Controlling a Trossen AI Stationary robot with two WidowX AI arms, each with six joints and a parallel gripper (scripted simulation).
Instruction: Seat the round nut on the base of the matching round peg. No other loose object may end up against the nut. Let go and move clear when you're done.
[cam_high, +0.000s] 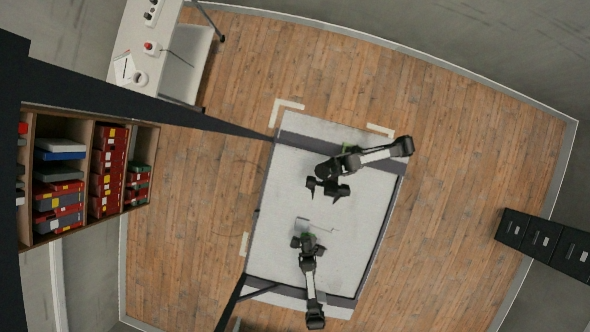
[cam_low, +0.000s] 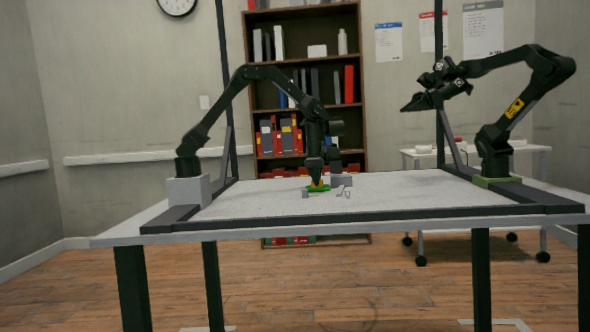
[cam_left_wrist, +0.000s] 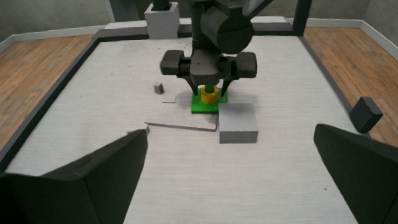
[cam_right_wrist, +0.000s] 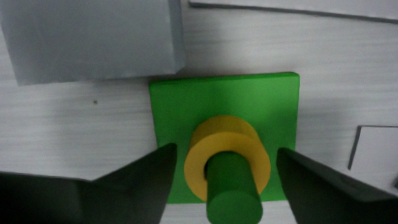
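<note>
My right hand is 5 cm past the grey block, 9 cm to the right of it and 4 cm above it. Also, from my right hand: flat square 9 cm ahead, 2 cm to the right, 5 cm below; small grey cube 12 cm ahead, 5 cm to the right, 4 cm below.
</note>
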